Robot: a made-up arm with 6 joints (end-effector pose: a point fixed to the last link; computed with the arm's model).
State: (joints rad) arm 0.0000 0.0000 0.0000 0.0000 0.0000 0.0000
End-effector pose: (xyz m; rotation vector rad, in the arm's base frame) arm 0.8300 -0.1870 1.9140 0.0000 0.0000 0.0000
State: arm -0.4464 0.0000 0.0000 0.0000 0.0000 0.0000
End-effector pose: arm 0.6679 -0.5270 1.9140 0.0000 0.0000 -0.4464
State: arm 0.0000 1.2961 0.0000 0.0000 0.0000 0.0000
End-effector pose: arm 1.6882 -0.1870 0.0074 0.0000 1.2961 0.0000
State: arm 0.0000 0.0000 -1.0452 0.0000 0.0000 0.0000
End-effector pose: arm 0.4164 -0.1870 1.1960 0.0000 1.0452 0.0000
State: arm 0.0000 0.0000 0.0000 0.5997 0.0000 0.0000
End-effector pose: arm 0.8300 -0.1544 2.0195 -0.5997 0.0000 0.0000
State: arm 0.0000 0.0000 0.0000 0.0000 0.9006 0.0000
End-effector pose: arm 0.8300 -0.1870 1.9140 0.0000 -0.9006 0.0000
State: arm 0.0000 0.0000 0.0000 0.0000 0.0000 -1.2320
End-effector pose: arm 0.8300 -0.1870 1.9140 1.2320 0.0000 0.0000
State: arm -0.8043 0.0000 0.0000 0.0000 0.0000 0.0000
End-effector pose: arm 0.4410 -0.7276 1.9140 0.0000 0.0000 -0.8043
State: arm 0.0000 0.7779 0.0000 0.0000 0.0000 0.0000
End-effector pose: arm 1.6580 -0.1870 0.8944 0.0000 0.7779 0.0000
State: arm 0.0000 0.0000 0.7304 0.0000 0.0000 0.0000
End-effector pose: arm 0.6183 -0.1870 2.4678 0.0000 -0.7304 0.0000
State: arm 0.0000 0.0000 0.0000 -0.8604 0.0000 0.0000
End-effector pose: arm 0.8300 -0.1219 1.7722 0.8604 0.0000 0.0000
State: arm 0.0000 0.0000 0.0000 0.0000 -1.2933 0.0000
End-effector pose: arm 0.8300 -0.1870 1.9140 0.0000 1.2933 0.0000
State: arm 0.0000 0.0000 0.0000 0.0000 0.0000 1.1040
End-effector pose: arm 0.8300 -0.1870 1.9140 -1.1040 0.0000 0.0000
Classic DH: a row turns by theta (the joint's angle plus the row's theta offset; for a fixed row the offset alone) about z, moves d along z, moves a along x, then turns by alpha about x. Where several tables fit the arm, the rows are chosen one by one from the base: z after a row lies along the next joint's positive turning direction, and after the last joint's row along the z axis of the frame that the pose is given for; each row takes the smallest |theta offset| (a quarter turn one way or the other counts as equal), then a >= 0, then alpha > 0; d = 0 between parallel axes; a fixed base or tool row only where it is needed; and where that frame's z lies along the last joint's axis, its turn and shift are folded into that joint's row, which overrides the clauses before.
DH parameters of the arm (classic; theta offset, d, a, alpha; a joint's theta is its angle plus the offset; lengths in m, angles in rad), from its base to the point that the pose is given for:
joint 1: 0 0.394 0 -1.5708
joint 2: -1.5708 0 1.52 3.1416
joint 3: 0 0 0 -1.5708
joint 4: 0 -0.83 0 1.5708
joint 5: 0 0.187 0 -1.5708
joint 6: 1.5708 0 0 1.5708
tool (fixed): -1.5708 0 0 0

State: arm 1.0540 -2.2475 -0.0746 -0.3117 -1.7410 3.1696
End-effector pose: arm -0.6397 -1.4858 0.1587 -2.3285 -1.8525 -0.6746
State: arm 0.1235 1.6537 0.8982 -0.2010 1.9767 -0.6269
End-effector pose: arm 2.1000 0.0760 -0.3281 0.6647 -1.2075 0.2822
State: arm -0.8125 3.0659 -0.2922 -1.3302 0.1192 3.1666
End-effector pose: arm -0.4839 0.4461 -0.7660 0.7550 1.4781 2.1289
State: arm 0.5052 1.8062 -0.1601 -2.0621 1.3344 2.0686
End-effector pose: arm 0.8378 0.5642 -0.6629 -1.7454 1.8340 -0.6570
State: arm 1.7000 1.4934 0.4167 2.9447 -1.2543 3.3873
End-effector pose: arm -0.4320 1.9015 -0.2019 0.0060 -0.2487 1.4905
